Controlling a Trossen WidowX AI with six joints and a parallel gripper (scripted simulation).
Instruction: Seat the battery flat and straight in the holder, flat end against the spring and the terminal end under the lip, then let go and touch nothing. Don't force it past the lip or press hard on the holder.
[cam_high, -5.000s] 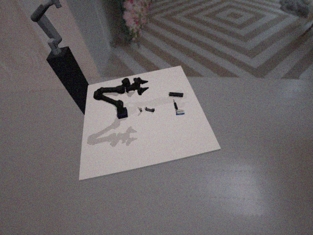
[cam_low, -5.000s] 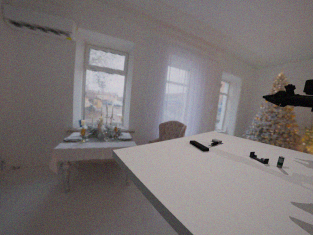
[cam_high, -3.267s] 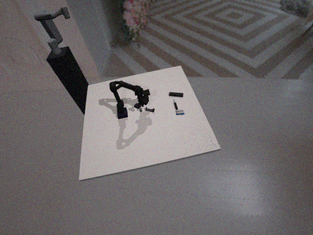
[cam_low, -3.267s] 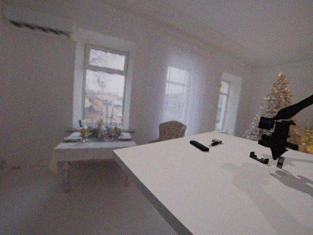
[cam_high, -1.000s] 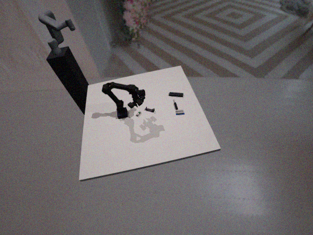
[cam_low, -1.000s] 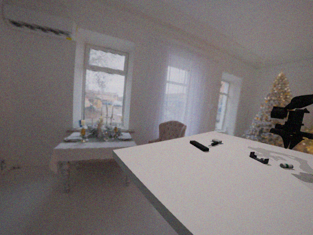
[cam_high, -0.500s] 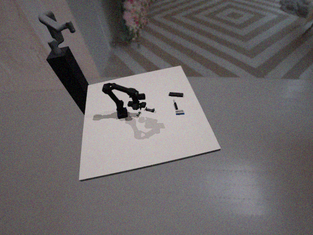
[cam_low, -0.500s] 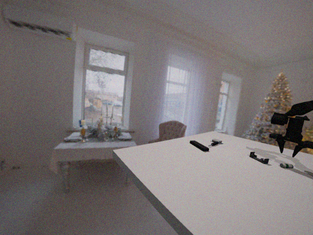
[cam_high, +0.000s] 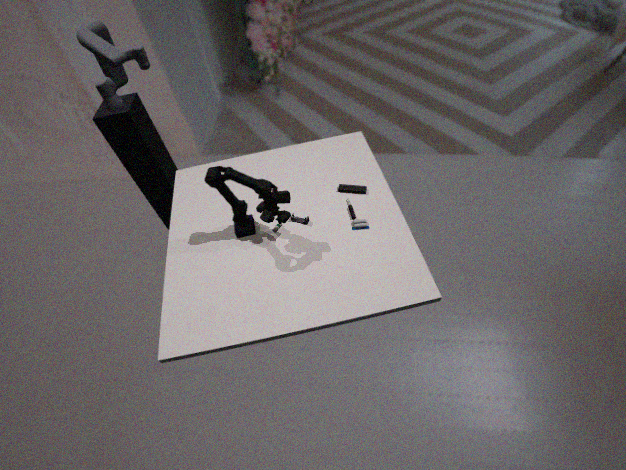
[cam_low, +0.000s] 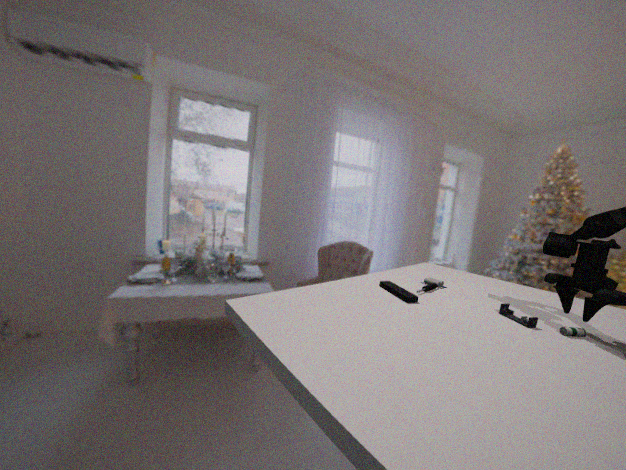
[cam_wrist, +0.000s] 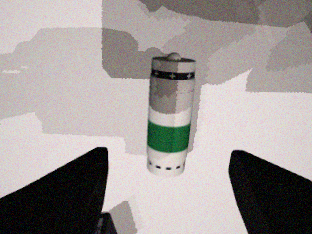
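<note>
Now: the battery 40 mm below my gripper tip. From my gripper tip the other things lie so: black bar: 440 mm ahead, 200 mm to the left, 40 mm below; then screwdriver: 410 mm ahead, 60 mm to the left, 40 mm below.
</note>
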